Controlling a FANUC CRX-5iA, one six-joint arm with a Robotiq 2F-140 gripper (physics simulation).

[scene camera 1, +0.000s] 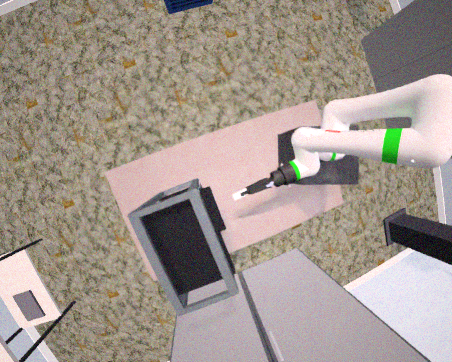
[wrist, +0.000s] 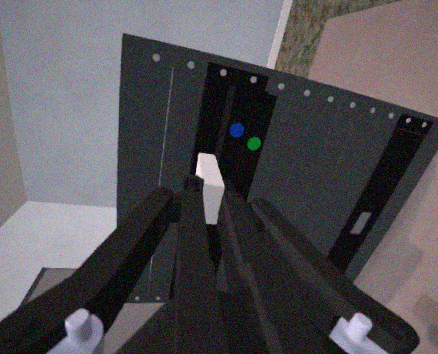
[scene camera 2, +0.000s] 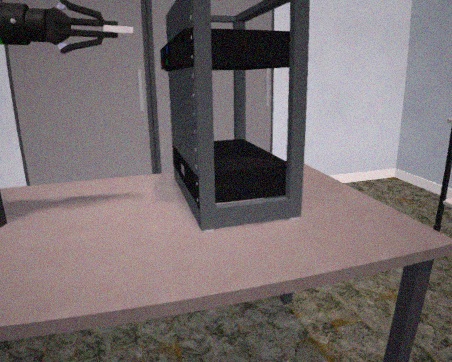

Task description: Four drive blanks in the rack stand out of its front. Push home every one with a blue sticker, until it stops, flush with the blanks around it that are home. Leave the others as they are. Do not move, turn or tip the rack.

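Observation:
The grey rack (scene camera 1: 212,240) (scene camera 2: 202,100) stands upright on the table. In the wrist view its front shows a blank with a blue sticker (wrist: 236,130) beside a blank with a green sticker (wrist: 254,143). Black blanks (scene camera 1: 214,210) (scene camera 2: 176,54) jut out of the front, high on the rack. Flush grey blanks (wrist: 310,160) lie to one side of the stickered ones. My gripper (scene camera 1: 244,193) (scene camera 2: 111,29) (wrist: 204,168) is shut, in front of the rack and apart from it. A white bar (scene camera 1: 237,196) (scene camera 2: 122,29) sticks out past its fingertips. The fingers hide part of the front.
The rack stands on the pinkish table (scene camera 1: 165,170) (scene camera 2: 100,260). A black blank with a light label (wrist: 361,223) lies near the rack's bottom. Grey cabinets (scene camera 1: 310,305) (scene camera 2: 80,110) stand beside the table. A dark beam (scene camera 1: 420,235) shows at the right.

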